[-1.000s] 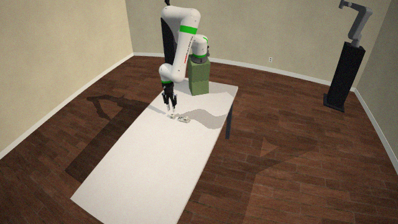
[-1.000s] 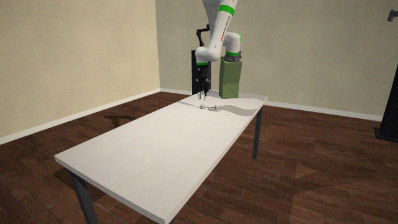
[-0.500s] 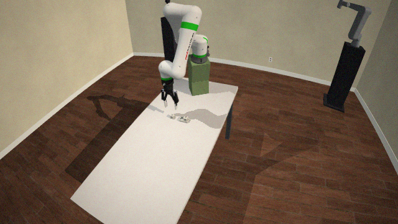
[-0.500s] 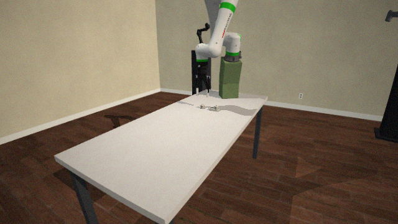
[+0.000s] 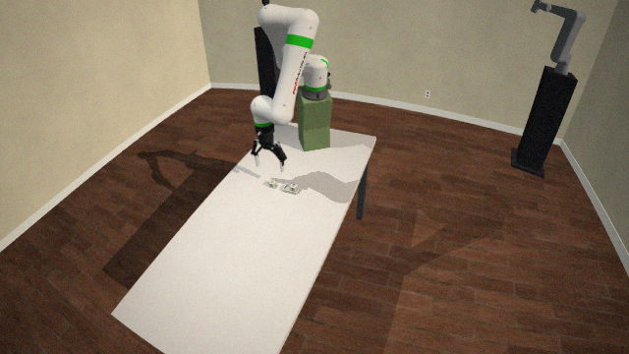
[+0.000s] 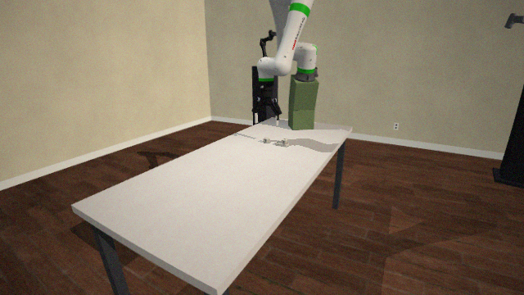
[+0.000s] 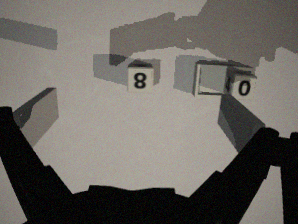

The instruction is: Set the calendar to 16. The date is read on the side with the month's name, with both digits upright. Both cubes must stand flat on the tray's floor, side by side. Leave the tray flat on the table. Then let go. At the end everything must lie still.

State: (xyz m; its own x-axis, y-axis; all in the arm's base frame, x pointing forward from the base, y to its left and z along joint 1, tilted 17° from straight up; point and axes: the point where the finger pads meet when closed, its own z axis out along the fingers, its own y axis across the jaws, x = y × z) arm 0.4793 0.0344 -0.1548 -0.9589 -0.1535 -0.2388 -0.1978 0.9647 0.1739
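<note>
The cube is 120 mm below my hand. From my hand the other things lie so: white calendar tray (120 mm below, 110 mm to the left, 20 mm behind).
</note>
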